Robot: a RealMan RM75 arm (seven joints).
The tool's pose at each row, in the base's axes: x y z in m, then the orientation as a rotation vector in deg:
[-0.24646, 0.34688, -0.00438, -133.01, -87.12, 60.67]
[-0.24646, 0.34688, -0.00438, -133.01, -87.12, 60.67]
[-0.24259, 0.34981, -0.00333, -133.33, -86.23, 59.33]
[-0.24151, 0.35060, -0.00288, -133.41, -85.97, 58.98]
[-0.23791, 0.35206, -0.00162, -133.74, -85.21, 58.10]
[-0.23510, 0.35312, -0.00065, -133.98, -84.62, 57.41]
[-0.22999, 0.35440, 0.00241, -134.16, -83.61, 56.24]
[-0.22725, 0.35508, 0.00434, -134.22, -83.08, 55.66]
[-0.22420, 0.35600, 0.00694, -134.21, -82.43, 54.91]
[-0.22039, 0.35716, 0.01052, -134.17, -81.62, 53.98]
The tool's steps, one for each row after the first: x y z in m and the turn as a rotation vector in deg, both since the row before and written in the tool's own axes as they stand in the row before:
[0.00000, 0.00000, 0.00000, 0.00, 0.00, 0.00]
[0.00290, 0.00096, -0.00392, 0.23, 1.16, 0.27]
[0.00074, 0.00019, -0.00119, 0.08, 0.31, 0.08]
[0.00158, 0.00131, -0.00353, 0.17, 0.80, 0.32]
[0.00121, 0.00105, -0.00272, 0.14, 0.62, 0.24]
[0.00115, 0.00156, -0.00578, 0.38, 1.09, 0.28]
[0.00055, 0.00067, -0.00331, 0.22, 0.55, 0.14]
[0.00060, 0.00042, -0.00405, 0.32, 0.72, 0.12]
[0.00069, 0.00033, -0.00530, 0.42, 0.90, 0.13]

